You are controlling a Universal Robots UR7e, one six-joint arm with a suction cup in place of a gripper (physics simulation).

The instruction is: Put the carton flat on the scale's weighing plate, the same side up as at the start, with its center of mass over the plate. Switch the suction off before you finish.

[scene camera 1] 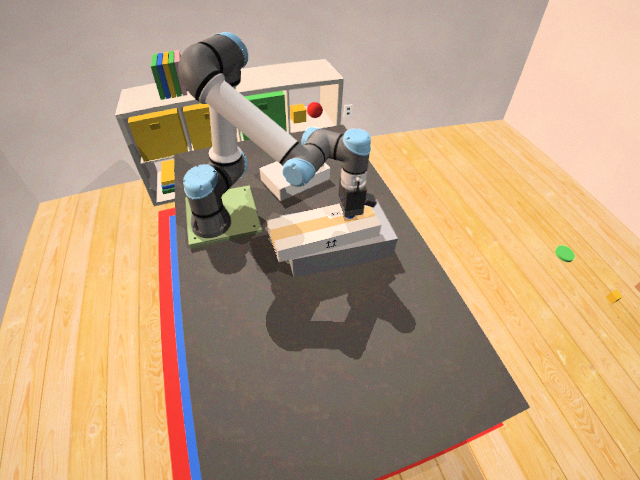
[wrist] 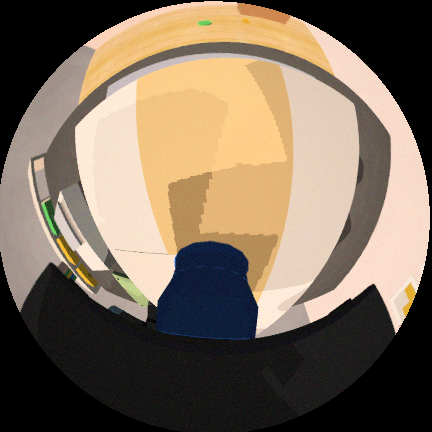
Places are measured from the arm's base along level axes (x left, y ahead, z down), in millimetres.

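Pixels of known places: hand, its tool point: (scene camera 1: 349,217) (wrist: 211,250); arm's base, origin of its link: (scene camera 1: 211,223).
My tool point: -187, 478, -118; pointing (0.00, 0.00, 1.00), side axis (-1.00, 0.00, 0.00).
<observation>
For each thing: its top centre in the pictures, then the offset to it from my tool point, as dx, dy, dz. Level surfaces: height alone.
- carton, centre of its top: (wrist: 225,319) (scene camera 1: 324,222) -17, -89, -13
- long grey block, centre of its top: (scene camera 1: 338,226) +5, -35, +43
- scale, centre of its top: (wrist: 71,241) (scene camera 1: 294,164) +406, -117, +60
- dark table, height of its surface: dz +141
The carton (scene camera 1: 305,227) (wrist: 220,125), white with an orange tape strip along its top and two up arrows on its side, lies flat on a long grey block (scene camera 1: 343,257). Its left end overhangs the block. My gripper (scene camera 1: 349,215) (wrist: 211,250), a blue suction cup, points down and touches the carton's top, toward the right end in the scene view. The suction cup is shut on the carton. The scale (scene camera 1: 280,189) (wrist: 92,256), a low white box, stands behind the carton; my arm hides much of its top in the scene view. Its weighing plate (wrist: 69,220) shows in the wrist view.
The dark table (scene camera 1: 310,413) carries all of this. The arm's base stands on a green mounting plate (scene camera 1: 241,204) left of the carton. A shelf unit (scene camera 1: 315,72) with coloured bins stands behind the table. A green disc (scene camera 1: 564,253) and a yellow block (scene camera 1: 613,296) lie on the floor at right.
</observation>
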